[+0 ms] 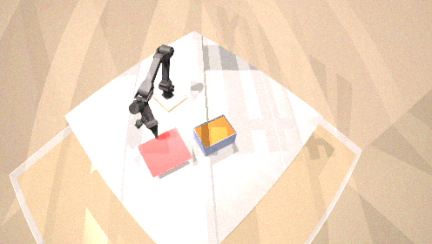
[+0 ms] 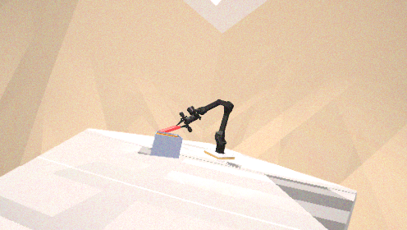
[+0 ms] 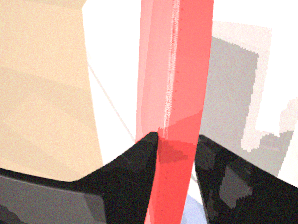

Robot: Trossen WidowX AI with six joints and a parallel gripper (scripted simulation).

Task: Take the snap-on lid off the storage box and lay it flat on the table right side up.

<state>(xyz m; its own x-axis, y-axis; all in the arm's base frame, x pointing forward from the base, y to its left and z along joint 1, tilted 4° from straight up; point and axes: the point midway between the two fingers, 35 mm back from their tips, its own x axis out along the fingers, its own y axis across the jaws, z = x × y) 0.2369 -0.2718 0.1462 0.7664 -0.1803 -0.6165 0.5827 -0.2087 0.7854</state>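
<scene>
The red lid is 7 cm ahead of my gripper tip, 2 cm to the right of it and 4 cm below it. From my gripper tip the other things lie so: storage box 16 cm ahead, 26 cm to the left, 10 cm below.
</scene>
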